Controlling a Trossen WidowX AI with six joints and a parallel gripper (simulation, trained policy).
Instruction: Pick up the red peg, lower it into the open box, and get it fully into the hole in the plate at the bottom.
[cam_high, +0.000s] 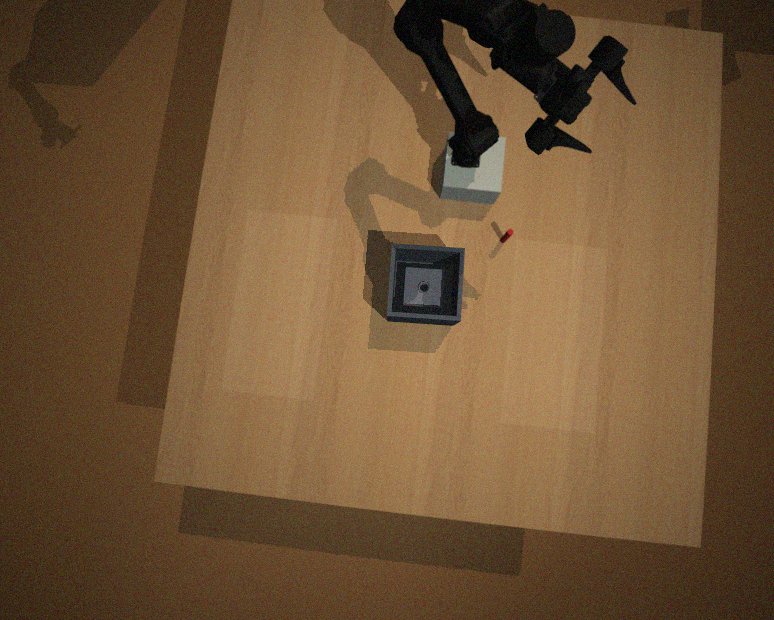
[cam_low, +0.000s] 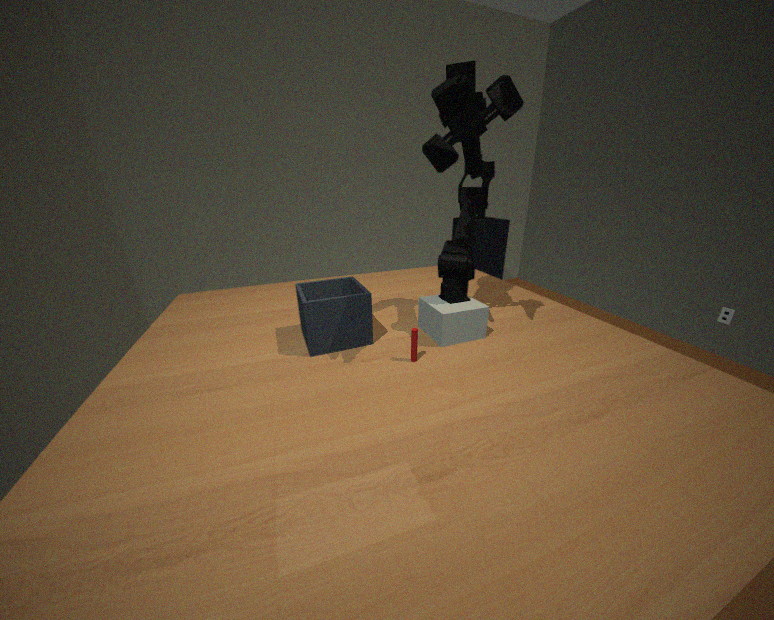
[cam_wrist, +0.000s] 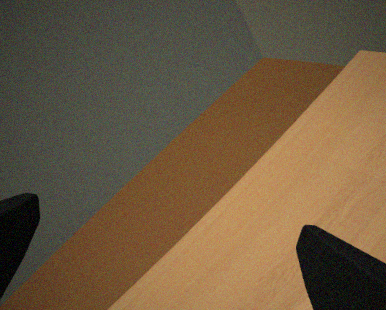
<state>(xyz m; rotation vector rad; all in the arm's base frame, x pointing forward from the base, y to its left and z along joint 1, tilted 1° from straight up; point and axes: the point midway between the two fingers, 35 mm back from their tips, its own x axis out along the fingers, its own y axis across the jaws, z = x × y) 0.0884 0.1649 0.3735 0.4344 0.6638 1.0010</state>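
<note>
The red peg lies 80 mm ahead of my gripper tip, 70 mm to the right of it and 410 mm below it. Also, from my gripper tip: grey plate: 220 mm ahead, 260 mm to the right, 410 mm below.
</note>
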